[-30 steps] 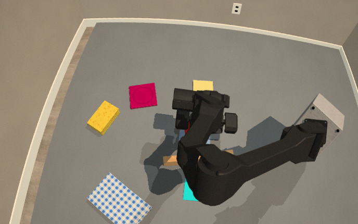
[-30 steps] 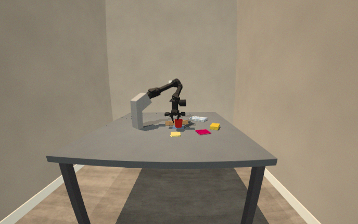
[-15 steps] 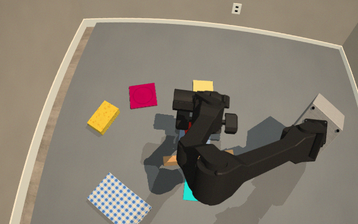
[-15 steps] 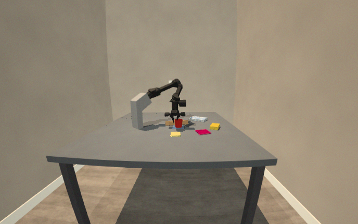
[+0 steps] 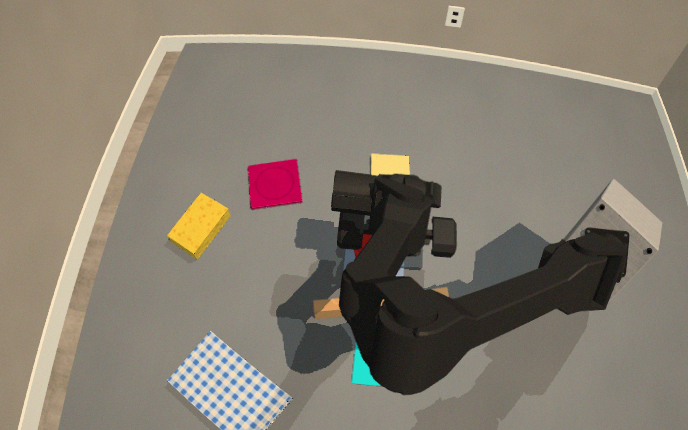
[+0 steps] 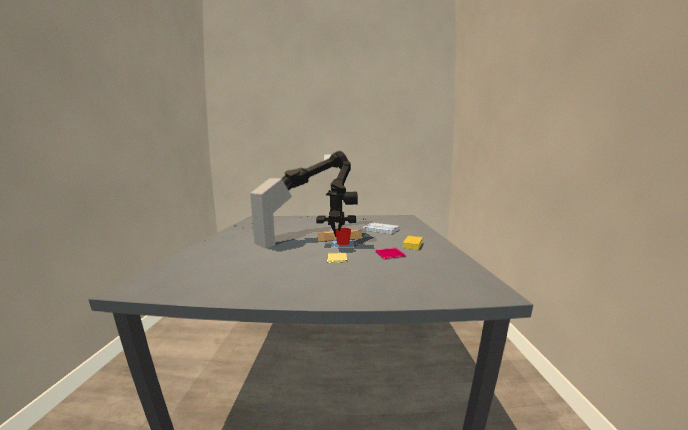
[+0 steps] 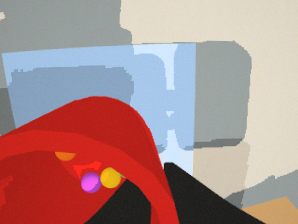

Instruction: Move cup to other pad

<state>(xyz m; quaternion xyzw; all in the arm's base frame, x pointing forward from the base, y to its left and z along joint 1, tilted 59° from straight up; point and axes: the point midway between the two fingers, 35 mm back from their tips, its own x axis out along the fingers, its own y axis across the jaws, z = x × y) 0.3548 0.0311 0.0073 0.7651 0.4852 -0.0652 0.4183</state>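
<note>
My gripper is now 50 mm above the cup, 30 mm short of it and 10 mm to the right of it. The rest, counted from my hand: yellow sponge (350 mm ahead, 100 mm to the left, 60 mm below); then teal pad (160 mm to the left, 80 mm below, 70 mm behind); then bar (80 mm to the left, 60 mm below, 20 mm behind).
</note>
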